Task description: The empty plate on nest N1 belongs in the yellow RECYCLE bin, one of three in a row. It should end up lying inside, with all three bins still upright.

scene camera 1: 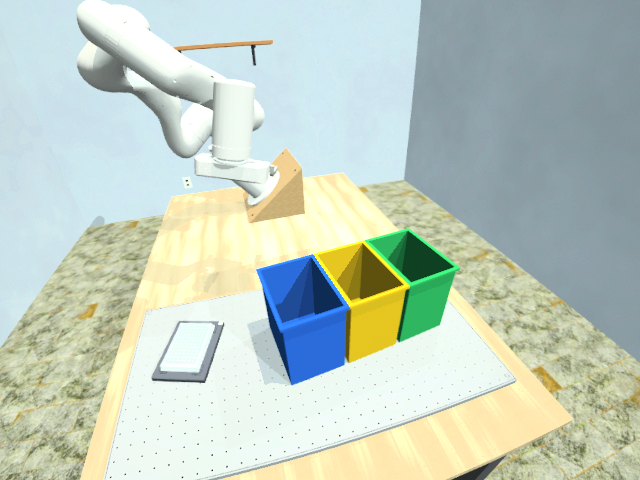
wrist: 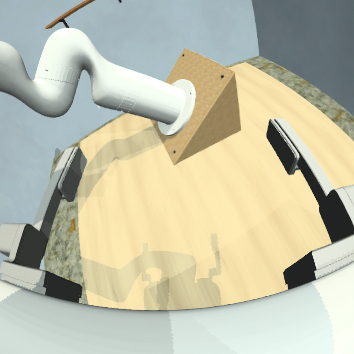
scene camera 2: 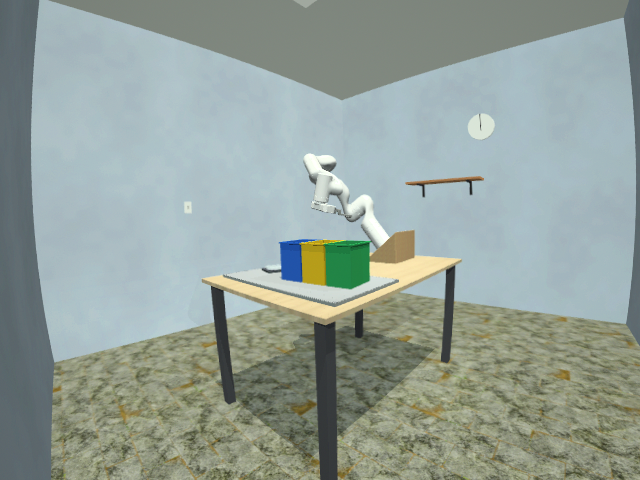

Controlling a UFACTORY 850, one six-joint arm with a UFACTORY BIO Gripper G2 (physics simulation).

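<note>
A pale, clear-looking plate lies flat on a dark nest at the left of the pegboard. The yellow bin stands upright between the blue bin and the green bin, both upright too. No labels are readable. The yellow bin's floor is mostly hidden. My gripper is wide open and empty, high above the table and pointing toward the arm's base, well away from the plate. The plate and bins do not show in the wrist view.
The grey pegboard carries the nest and bins on the wooden table. The blue bin stands between the nest and the yellow bin. A wooden wedge holds the arm's base at the table's far end.
</note>
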